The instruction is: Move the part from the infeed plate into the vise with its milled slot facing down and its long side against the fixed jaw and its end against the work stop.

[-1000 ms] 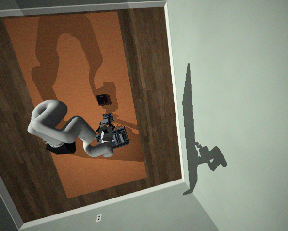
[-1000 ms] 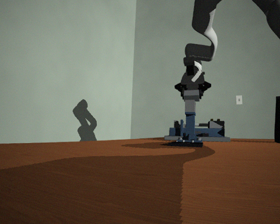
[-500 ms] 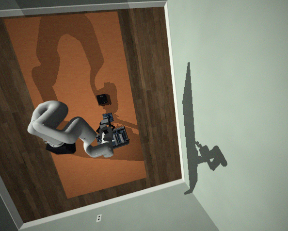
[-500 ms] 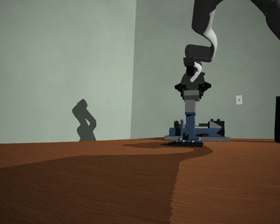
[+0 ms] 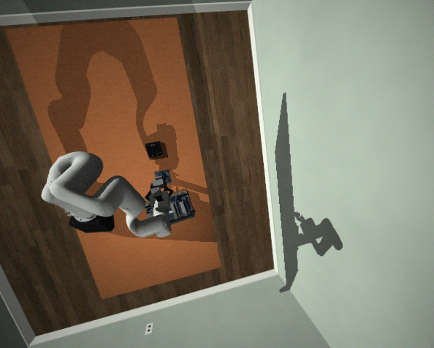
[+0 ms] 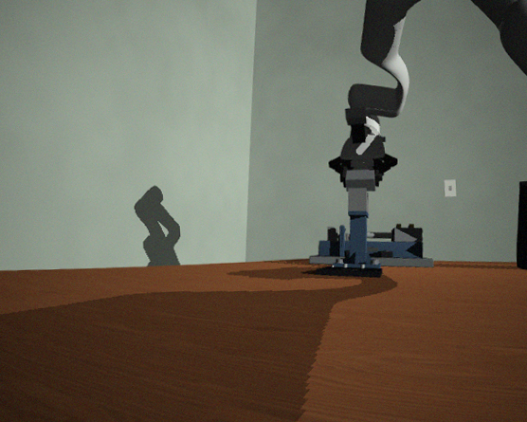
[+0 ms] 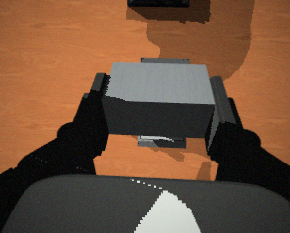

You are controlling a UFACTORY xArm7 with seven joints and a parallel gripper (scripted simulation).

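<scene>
Right now the grey part is 1 cm below my hand. Also, from my hand: blue upright: 1 cm to the left, 13 cm below; then grey jaw: 4 cm ahead, 21 cm to the right, 11 cm below; then work stop: 7 cm ahead, 16 cm to the right, 10 cm below.
</scene>
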